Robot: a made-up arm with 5 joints. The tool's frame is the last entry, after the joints.
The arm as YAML. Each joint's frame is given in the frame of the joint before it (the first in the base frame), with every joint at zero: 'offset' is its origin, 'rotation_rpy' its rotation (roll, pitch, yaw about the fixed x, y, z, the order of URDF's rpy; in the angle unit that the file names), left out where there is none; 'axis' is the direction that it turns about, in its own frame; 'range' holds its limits. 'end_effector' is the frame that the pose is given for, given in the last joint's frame.
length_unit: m
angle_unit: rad
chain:
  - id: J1
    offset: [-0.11, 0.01, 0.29]
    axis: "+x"
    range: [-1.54, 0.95]
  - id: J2
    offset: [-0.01, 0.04, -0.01]
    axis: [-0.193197, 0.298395, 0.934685]
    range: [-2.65, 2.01]
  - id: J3
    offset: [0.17, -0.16, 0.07]
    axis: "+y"
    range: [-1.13, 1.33]
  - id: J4
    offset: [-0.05, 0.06, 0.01]
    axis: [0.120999, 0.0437, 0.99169]
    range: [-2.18, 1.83]
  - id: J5
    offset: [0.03, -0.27, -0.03]
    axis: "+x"
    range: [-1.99, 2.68]
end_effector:
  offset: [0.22, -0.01, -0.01]
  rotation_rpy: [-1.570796, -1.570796, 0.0]
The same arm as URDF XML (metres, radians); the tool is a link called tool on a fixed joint. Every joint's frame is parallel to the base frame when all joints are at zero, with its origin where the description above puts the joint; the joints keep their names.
<robot name="arm">
  <joint name="tool_fixed" type="fixed">
    <parent link="link5"/>
    <child link="tool"/>
    <origin xyz="0.2200 -0.0100 -0.0100" rpy="-1.5708 -1.5708 0.0000"/>
  </joint>
  <joint name="J5" type="revolute">
    <parent link="link4"/>
    <child link="link5"/>
    <origin xyz="0.0300 -0.2700 -0.0300" rpy="0.0000 0.0000 0.0000"/>
    <axis xyz="1 0 0"/>
    <limit lower="-1.9900" upper="2.6800"/>
  </joint>
  <joint name="J4" type="revolute">
    <parent link="link3"/>
    <child link="link4"/>
    <origin xyz="-0.0500 0.0600 0.0100" rpy="0.0000 0.0000 0.0000"/>
    <axis xyz="0.120999 0.0437 0.99169"/>
    <limit lower="-2.1800" upper="1.8300"/>
  </joint>
  <joint name="J3" type="revolute">
    <parent link="link2"/>
    <child link="link3"/>
    <origin xyz="0.1700 -0.1600 0.0700" rpy="0.0000 0.0000 0.0000"/>
    <axis xyz="0 1 0"/>
    <limit lower="-1.1300" upper="1.3300"/>
  </joint>
  <joint name="J2" type="revolute">
    <parent link="link1"/>
    <child link="link2"/>
    <origin xyz="-0.0100 0.0400 -0.0100" rpy="0.0000 0.0000 0.0000"/>
    <axis xyz="-0.193197 0.298395 0.934685"/>
    <limit lower="-2.6500" upper="2.0100"/>
  </joint>
  <joint name="J1" type="revolute">
    <parent link="base_link"/>
    <child link="link1"/>
    <origin xyz="-0.1100 0.0100 0.2900" rpy="0.0000 0.0000 0.0000"/>
    <axis xyz="1 0 0"/>
    <limit lower="-1.5400" upper="0.9500"/>
  </joint>
  <link name="base_link"/>
  <link name="link1"/>
  <link name="link2"/>
  <link name="link3"/>
  <link name="link4"/>
  <link name="link5"/>
  <link name="tool"/>
</robot>

